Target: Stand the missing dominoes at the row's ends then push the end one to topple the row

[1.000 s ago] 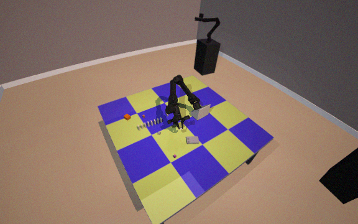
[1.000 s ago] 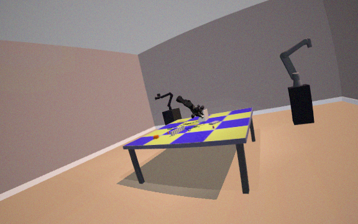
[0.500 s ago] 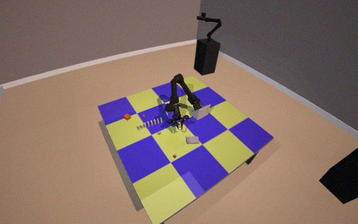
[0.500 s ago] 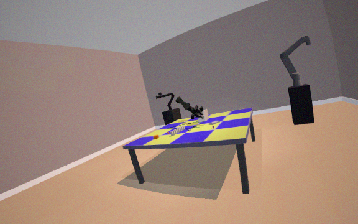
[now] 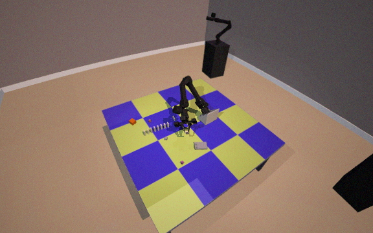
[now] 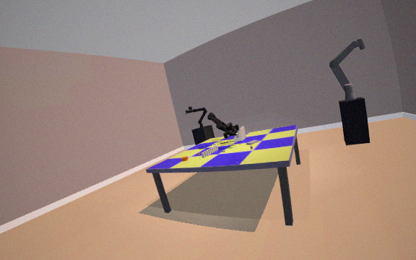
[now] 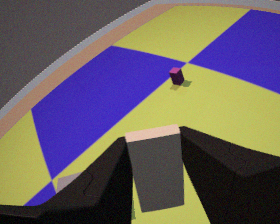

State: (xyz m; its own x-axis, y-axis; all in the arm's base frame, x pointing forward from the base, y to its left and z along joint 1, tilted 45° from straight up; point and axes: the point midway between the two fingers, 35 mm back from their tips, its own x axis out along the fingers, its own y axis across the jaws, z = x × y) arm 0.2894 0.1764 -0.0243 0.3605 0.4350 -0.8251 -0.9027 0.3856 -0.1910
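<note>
My gripper tip is now 120 mm above the flat grey slab, 90 mm to the right of it and 90 mm past it. Also, from my gripper tip: small magenta piece (170 mm to the left, 130 mm ahead, 110 mm below); then small grey piece (140 mm ahead, 120 mm below, 110 mm to the right); then small red piece (360 mm to the right, 200 mm ahead, 110 mm below).
</note>
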